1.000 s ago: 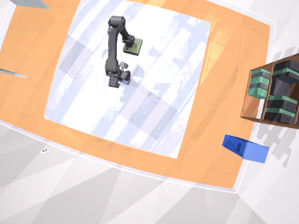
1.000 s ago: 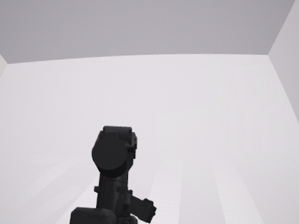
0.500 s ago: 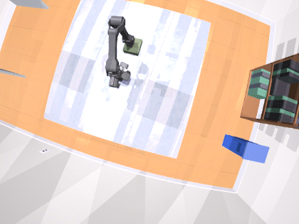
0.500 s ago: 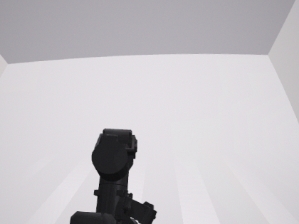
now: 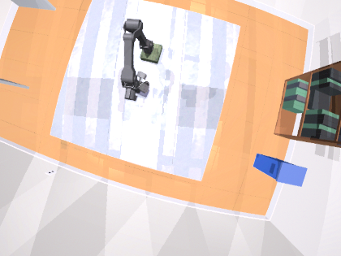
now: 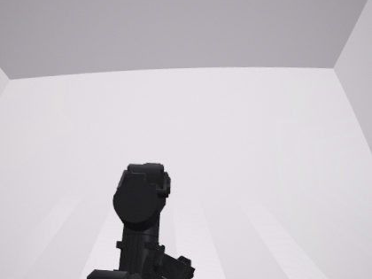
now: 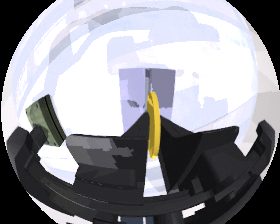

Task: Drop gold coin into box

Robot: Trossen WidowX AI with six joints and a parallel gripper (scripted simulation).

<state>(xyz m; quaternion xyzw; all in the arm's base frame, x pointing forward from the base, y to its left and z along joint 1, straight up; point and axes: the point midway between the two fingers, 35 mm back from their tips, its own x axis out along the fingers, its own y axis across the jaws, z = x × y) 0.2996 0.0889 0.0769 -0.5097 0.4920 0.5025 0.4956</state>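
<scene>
My gripper tip is now 20 mm below the gold coin.
</scene>
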